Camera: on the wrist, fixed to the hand. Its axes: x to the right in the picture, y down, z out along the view.
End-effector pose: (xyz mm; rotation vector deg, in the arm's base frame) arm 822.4 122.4 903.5 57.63 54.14 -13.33
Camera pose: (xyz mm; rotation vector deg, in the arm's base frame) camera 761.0 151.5 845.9 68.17 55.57 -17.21
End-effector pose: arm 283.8 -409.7 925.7 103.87 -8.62 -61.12
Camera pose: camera 323.6 -342.5 882.9 114.57 -13.65 -59.50
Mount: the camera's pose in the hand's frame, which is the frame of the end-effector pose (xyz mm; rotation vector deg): 14.2 -54.3 -69.2 10.76 2.36 0.37
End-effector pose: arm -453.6 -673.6 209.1 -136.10 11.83 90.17
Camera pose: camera -372.5 -643.1 229.8 -129.79 20.32 82.55
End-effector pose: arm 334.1 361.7 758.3 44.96 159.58 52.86
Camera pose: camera 280.5 295.2 783.6 46.28 168.39 39.68
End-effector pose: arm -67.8 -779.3 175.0 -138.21 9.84 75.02
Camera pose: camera 9.7 -755.6 212.1 -130.77 17.21 68.20
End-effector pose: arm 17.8 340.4 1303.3 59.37 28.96 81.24
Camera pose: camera -6.7 381.8 1228.3 66.49 38.73 81.34
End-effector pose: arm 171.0 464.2 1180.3 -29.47 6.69 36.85
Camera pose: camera 218.5 400.9 1139.4 -19.84 12.35 35.58
